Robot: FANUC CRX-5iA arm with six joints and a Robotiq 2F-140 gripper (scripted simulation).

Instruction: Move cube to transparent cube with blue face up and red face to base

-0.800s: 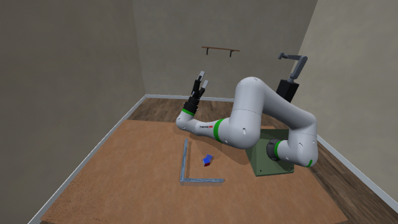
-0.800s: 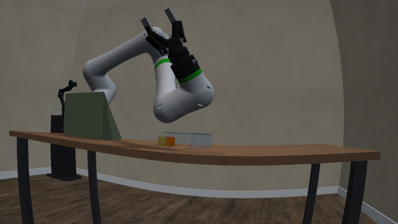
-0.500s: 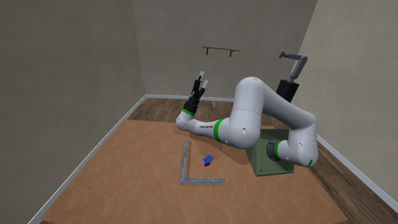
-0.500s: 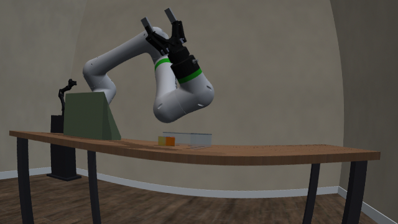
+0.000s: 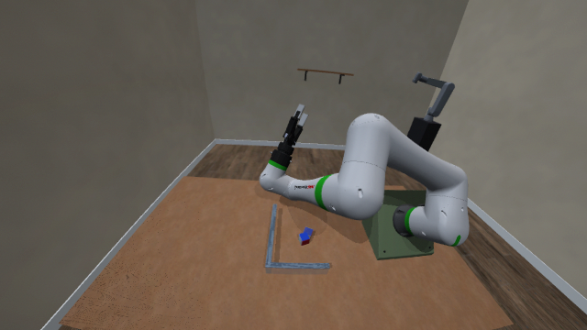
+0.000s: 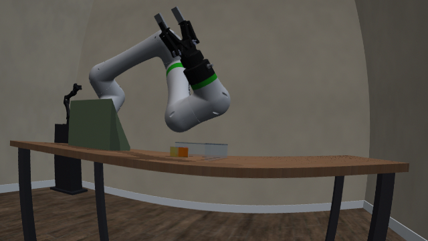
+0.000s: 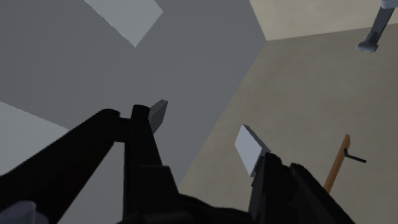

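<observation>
The transparent cube lies 46 cm below my hand, 33 cm to the left of it and 1 cm behind it.
</observation>
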